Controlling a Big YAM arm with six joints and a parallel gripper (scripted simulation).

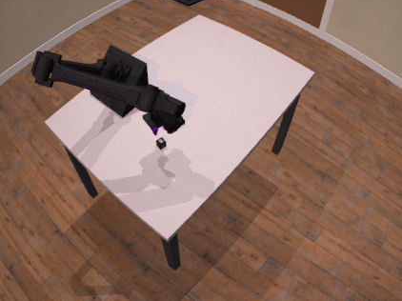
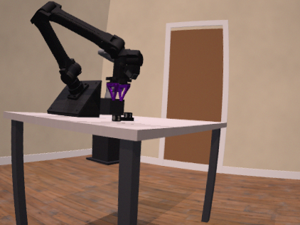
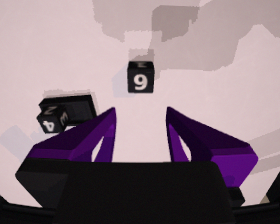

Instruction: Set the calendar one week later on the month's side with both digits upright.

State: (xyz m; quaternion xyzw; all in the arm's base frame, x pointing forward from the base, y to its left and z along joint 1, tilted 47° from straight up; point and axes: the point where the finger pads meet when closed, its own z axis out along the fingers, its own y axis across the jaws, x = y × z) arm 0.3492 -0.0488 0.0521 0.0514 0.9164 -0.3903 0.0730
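Right now my hand is 80 mm above the black date cube. Round my hand: black tray: 40 mm behind, 110 mm to the left, 90 mm below.
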